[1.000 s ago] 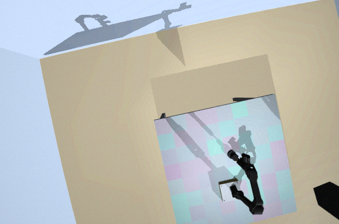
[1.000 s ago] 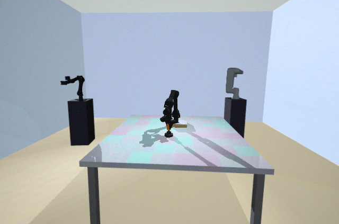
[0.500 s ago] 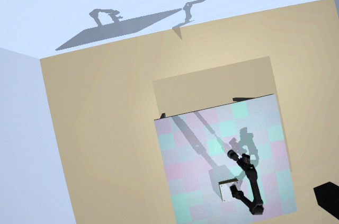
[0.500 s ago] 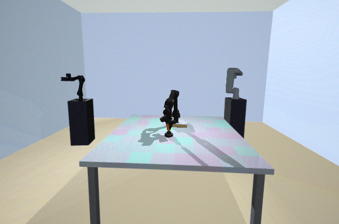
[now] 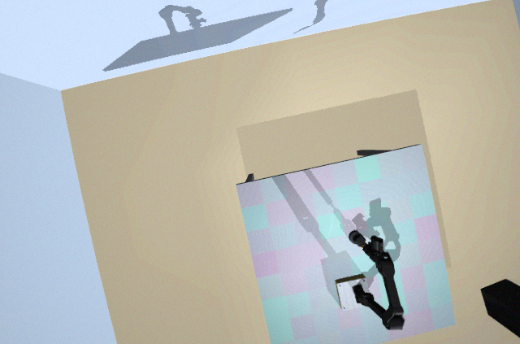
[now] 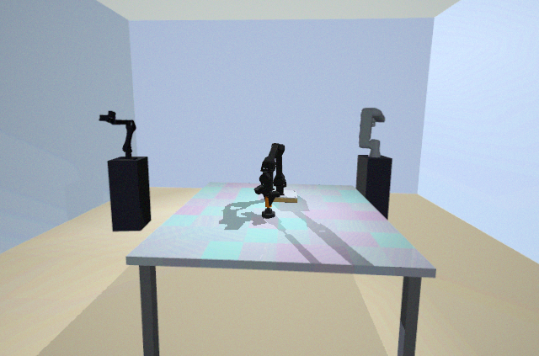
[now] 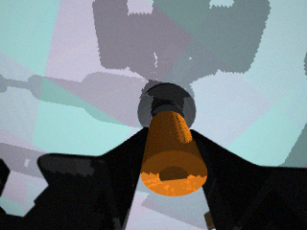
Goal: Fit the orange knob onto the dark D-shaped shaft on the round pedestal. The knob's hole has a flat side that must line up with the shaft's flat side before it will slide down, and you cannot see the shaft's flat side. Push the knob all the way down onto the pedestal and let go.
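Right now my gripper tip is 20 mm below the orange knob. Round my gripper tip: round pedestal 40 mm below.
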